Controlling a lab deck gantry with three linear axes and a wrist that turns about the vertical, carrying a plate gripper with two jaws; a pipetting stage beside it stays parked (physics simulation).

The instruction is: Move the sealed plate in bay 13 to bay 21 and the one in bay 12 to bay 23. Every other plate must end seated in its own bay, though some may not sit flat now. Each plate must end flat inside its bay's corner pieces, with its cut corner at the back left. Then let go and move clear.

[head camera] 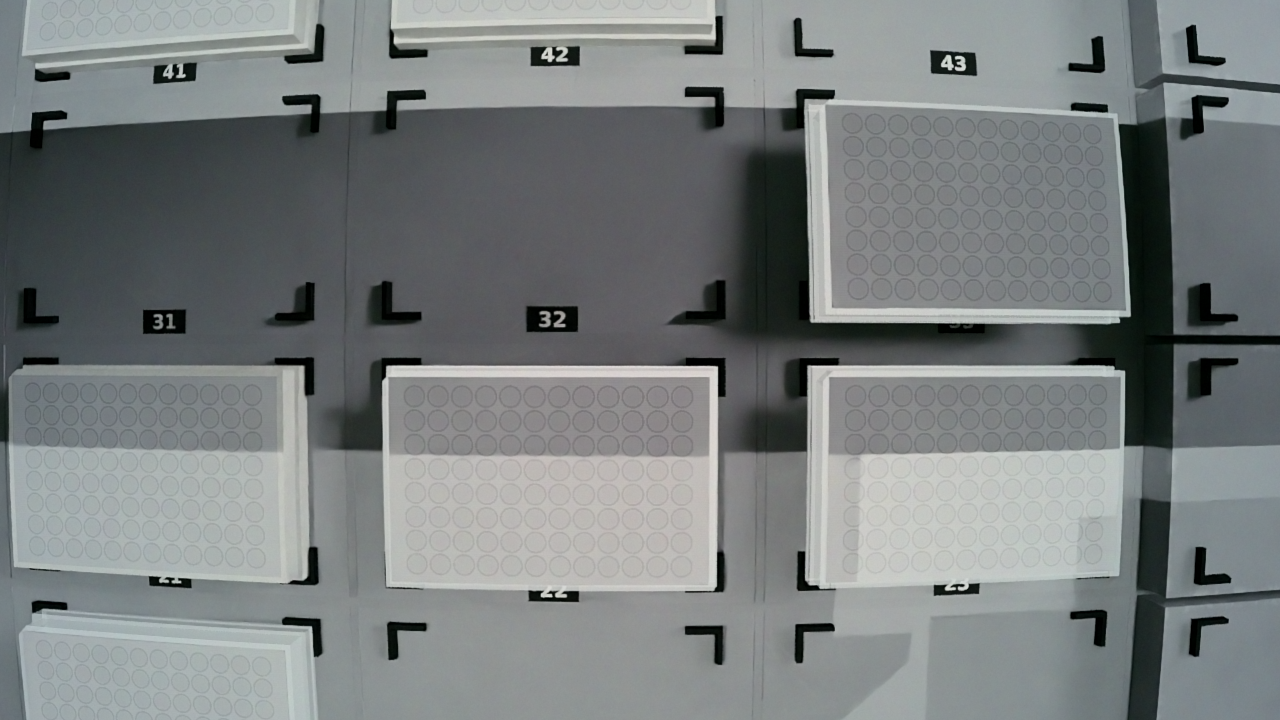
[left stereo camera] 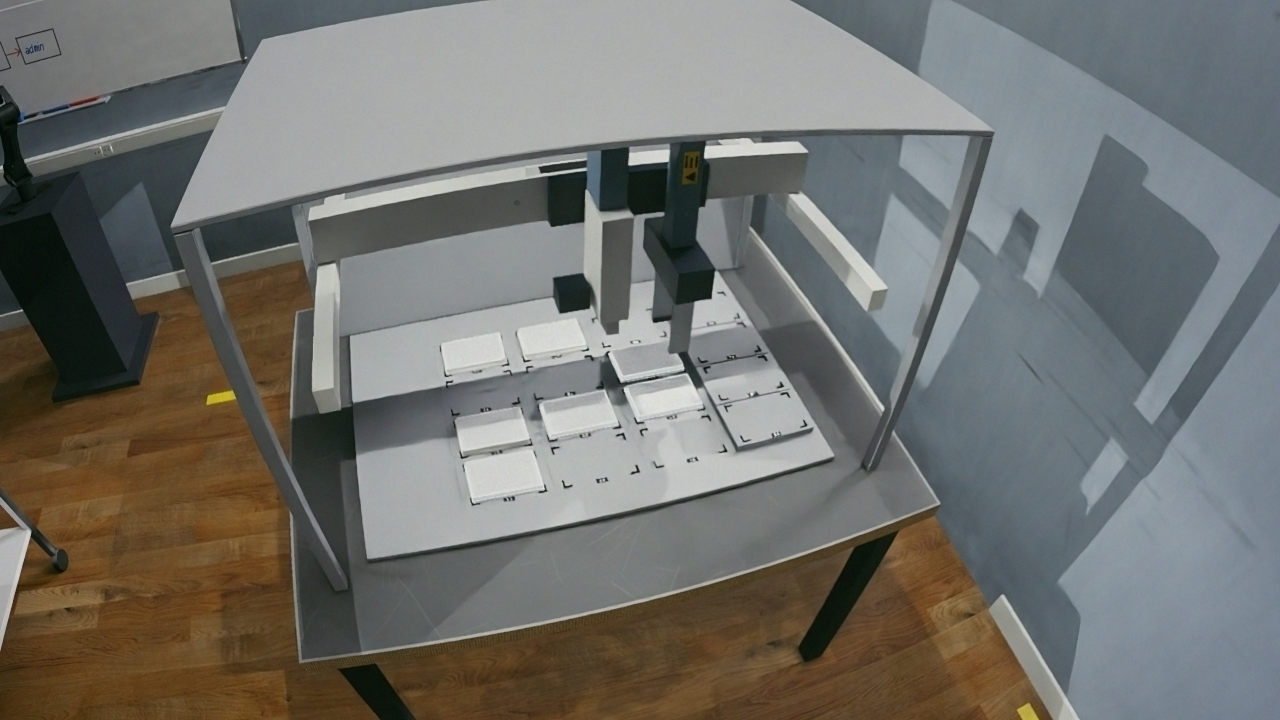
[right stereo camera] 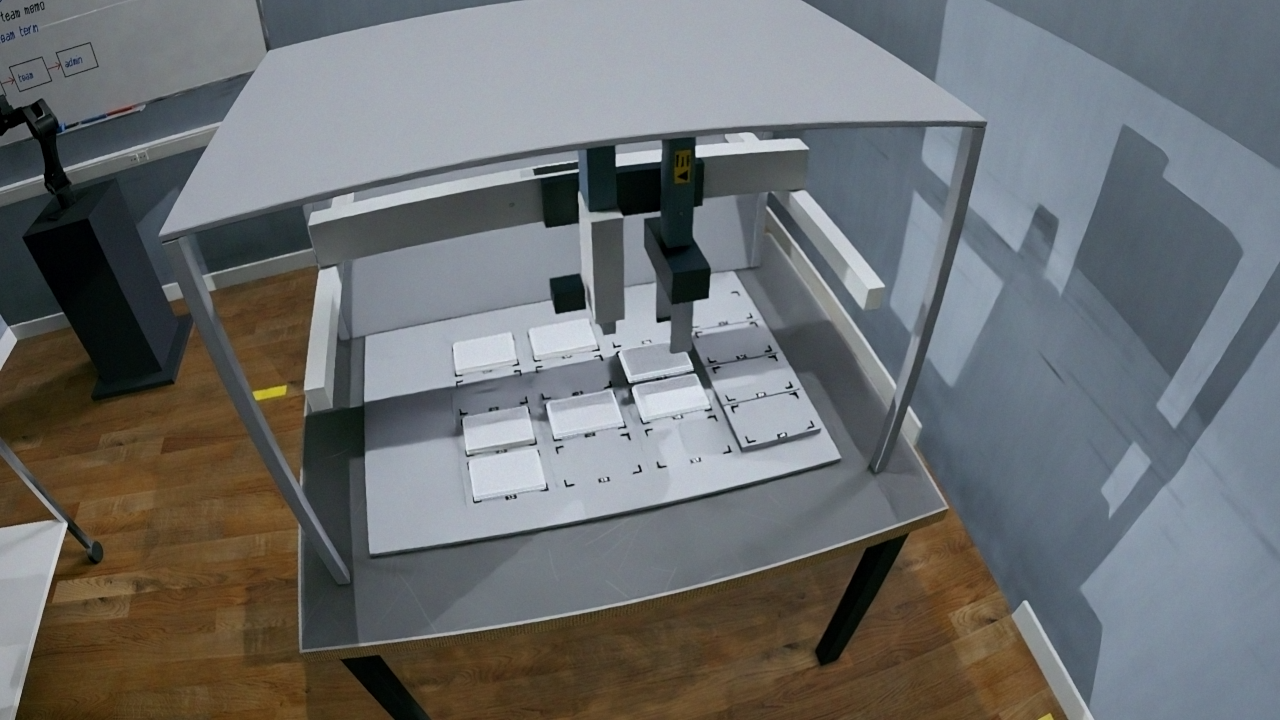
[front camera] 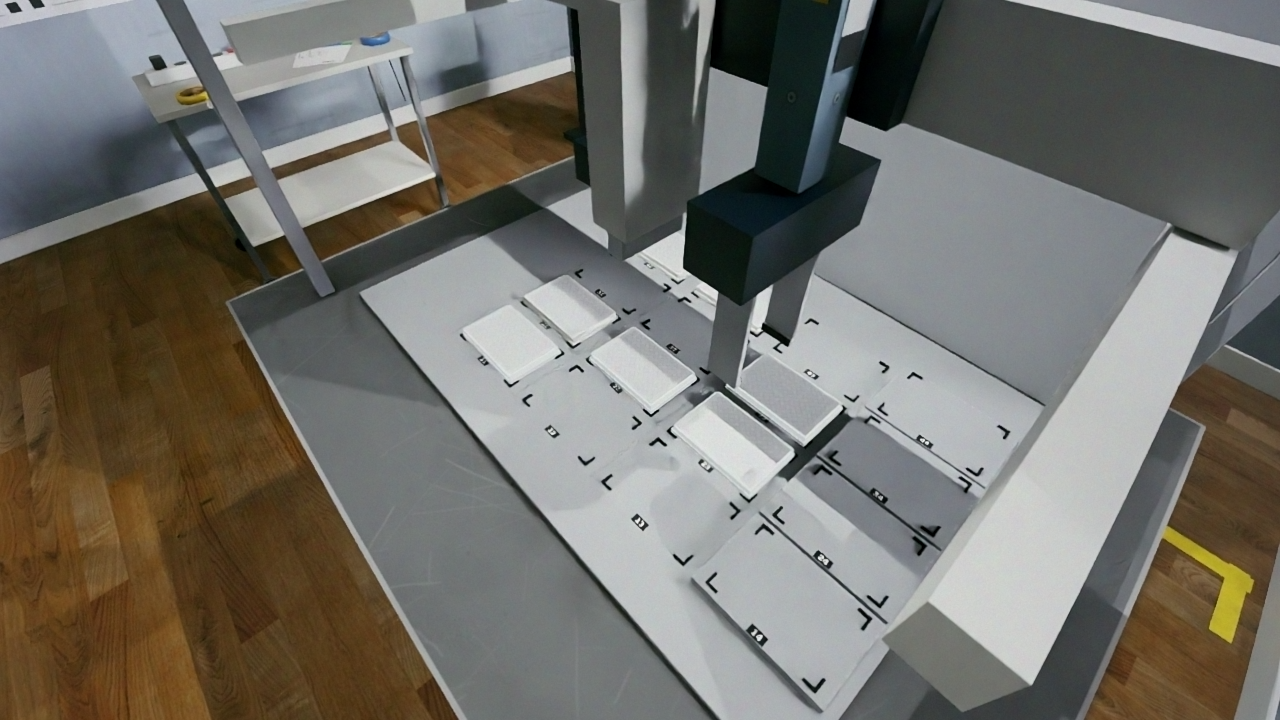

Scene:
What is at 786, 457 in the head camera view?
A bay 23.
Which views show my gripper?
The left stereo camera view, the right stereo camera view and the front camera view only.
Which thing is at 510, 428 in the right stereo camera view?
A sealed plate.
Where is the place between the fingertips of my gripper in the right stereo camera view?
673, 335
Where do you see a bay 12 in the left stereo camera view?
At 579, 463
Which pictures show the sealed plate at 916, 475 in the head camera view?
The head camera view, the left stereo camera view, the right stereo camera view and the front camera view: all of them.

